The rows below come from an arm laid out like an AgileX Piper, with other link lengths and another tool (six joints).
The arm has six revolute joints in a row. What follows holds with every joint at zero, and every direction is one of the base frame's.
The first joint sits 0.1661 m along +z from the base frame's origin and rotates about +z.
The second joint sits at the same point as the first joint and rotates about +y.
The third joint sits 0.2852 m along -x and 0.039 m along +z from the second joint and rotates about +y.
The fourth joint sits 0.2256 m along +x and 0.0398 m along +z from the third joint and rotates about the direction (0.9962, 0, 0.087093).
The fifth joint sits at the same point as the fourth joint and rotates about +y.
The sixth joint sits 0.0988 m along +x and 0.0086 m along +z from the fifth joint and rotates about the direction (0.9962, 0, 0.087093).
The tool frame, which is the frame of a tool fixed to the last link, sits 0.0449 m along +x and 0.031 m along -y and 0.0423 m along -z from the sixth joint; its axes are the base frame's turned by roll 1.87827, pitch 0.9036 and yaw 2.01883 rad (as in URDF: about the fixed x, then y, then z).
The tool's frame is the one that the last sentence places.
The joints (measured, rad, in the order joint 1, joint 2, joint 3, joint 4, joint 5, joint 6), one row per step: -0.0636, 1.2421, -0.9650, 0.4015, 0.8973, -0.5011; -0.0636, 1.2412, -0.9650, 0.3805, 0.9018, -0.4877; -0.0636, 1.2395, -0.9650, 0.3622, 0.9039, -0.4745; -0.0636, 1.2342, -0.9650, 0.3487, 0.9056, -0.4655; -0.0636, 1.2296, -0.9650, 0.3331, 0.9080, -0.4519; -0.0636, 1.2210, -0.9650, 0.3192, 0.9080, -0.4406; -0.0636, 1.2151, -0.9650, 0.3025, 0.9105, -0.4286; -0.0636, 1.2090, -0.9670, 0.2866, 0.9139, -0.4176; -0.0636, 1.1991, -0.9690, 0.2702, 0.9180, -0.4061; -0.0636, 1.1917, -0.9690, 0.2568, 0.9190, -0.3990; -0.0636, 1.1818, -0.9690, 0.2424, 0.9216, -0.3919; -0.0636, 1.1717, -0.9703, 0.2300, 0.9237, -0.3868; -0.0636, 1.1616, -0.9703, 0.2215, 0.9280, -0.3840; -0.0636, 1.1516, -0.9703, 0.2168, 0.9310, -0.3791; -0.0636, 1.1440, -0.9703, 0.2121, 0.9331, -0.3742; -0.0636, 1.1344, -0.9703, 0.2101, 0.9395, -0.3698; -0.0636, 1.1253, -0.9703, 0.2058, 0.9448, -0.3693
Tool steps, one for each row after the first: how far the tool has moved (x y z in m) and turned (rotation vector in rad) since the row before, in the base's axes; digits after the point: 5 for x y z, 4 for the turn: -0.00141, -0.00216, -0.00017, -0.0135, 0.0081, -0.0055; -0.00115, -0.00189, 0.00013, -0.0113, 0.0047, -0.0068; -0.00129, -0.00139, 0.00097, -0.0090, -0.0007, -0.0045; -0.00150, -0.00149, 0.00076, -0.0087, 0.0018, -0.0079; -0.00154, -0.00139, 0.00171, -0.0086, -0.0052, -0.0071; -0.00161, -0.00170, 0.00107, -0.0106, 0.0000, -0.0066; -0.00139, -0.00163, 0.00164, -0.0103, -0.0017, -0.0058; -0.00198, -0.00164, 0.00239, -0.0108, -0.0048, -0.0062; -0.00140, -0.00148, 0.00150, -0.0100, -0.0043, -0.0039; -0.00195, -0.00156, 0.00195, -0.0110, -0.0053, -0.0035; -0.00164, -0.00139, 0.00237, -0.0102, -0.0078, -0.0023; -0.00205, -0.00088, 0.00189, -0.0072, -0.0050, -0.0005; -0.00192, -0.00031, 0.00181, -0.0025, -0.0061, -0.0030; -0.00150, -0.00035, 0.00137, -0.0024, -0.0046, -0.0032; -0.00232, 0.00011, 0.00151, 0.0003, -0.0026, -0.0022; -0.00200, -0.00039, 0.00154, -0.0042, -0.0036, 0.0010
